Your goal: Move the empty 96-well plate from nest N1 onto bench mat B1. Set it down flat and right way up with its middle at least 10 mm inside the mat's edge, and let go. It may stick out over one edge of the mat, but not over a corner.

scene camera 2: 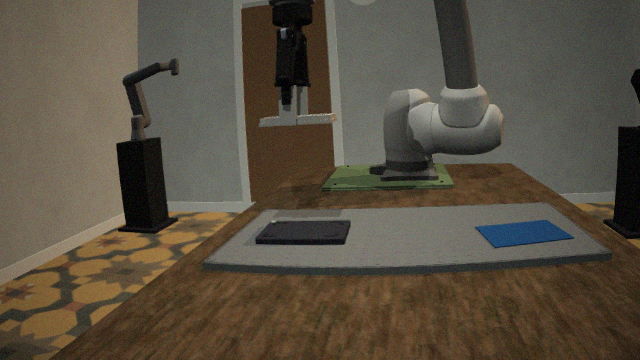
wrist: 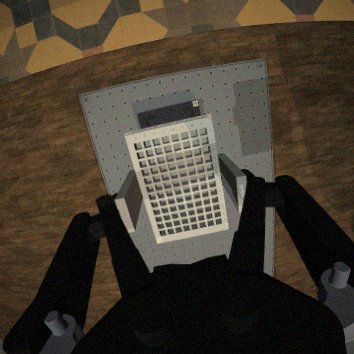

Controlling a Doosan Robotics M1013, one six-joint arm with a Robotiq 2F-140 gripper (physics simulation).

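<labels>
The gripper is visible in scene camera 2 (294, 123) and, likewise, in the wrist view (178, 174). On a dark nest N1, (scene camera 2: 272, 227) and (wrist: 173, 112) are the same spot.
</labels>
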